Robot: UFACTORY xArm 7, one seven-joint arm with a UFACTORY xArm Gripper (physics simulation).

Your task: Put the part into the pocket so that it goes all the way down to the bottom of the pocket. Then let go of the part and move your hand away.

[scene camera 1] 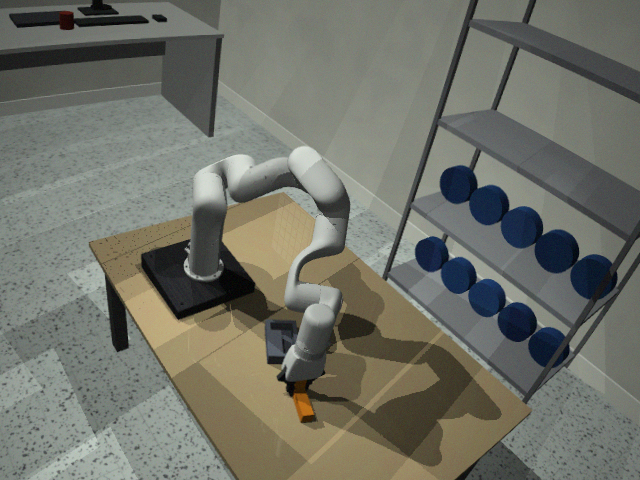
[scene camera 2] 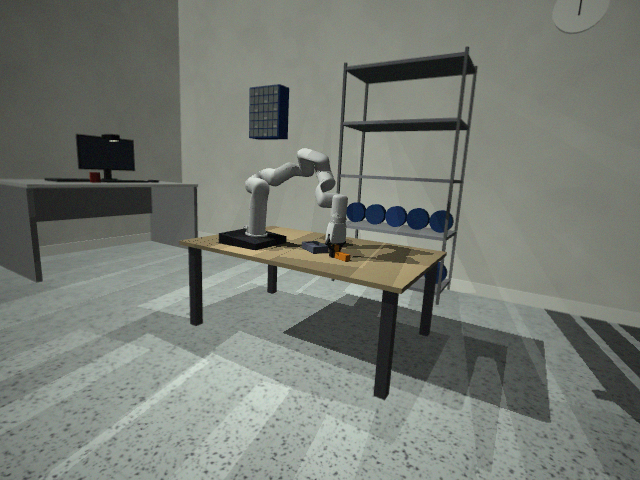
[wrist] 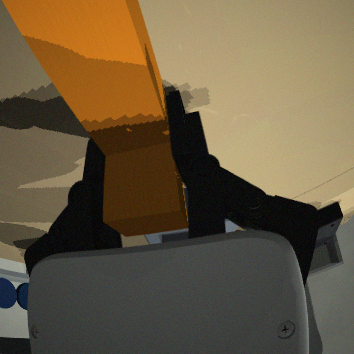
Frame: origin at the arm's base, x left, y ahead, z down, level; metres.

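Seen in the pictures: gripper, fingertip midpoint: (scene camera 1: 296, 390) (scene camera 2: 334, 256) (wrist: 144, 118); arm's base, link origin: (scene camera 1: 203, 267) (scene camera 2: 256, 234).
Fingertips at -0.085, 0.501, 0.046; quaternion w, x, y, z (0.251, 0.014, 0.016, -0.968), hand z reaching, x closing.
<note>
Offsets run from my fingertips to a thing's middle, as dx, dy, dz. Level surfaces: height alone.
The orange part {-0.022, +0.038, -0.029} (scene camera 1: 303, 407) (scene camera 2: 342, 256) (wrist: 117, 60) is a blocky piece with a long arm low over the table and a shorter section rising between the fingers. My gripper (scene camera 1: 298, 387) (scene camera 2: 334, 252) (wrist: 144, 118) points down and is shut on this raised section, one black finger on each side. Whether the part touches the table is hard to tell. The dark blue-grey block with the pocket {+0.084, -0.140, -0.017} (scene camera 1: 275, 353) (scene camera 2: 316, 249) lies flat on the table, apart from the part, on the side towards the robot base. The gripper and wrist hide some of it in scene camera 1.
The black base plate (scene camera 1: 168, 294) (scene camera 2: 240, 242) carries the arm on the wooden table {dz +0.001} (scene camera 1: 206, 403) (scene camera 2: 361, 268). A shelf rack (scene camera 1: 426, 155) (scene camera 2: 341, 124) with blue discs stands beyond the table. A grey desk (scene camera 1: 191, 77) (scene camera 2: 165, 211) stands apart in the background.
</note>
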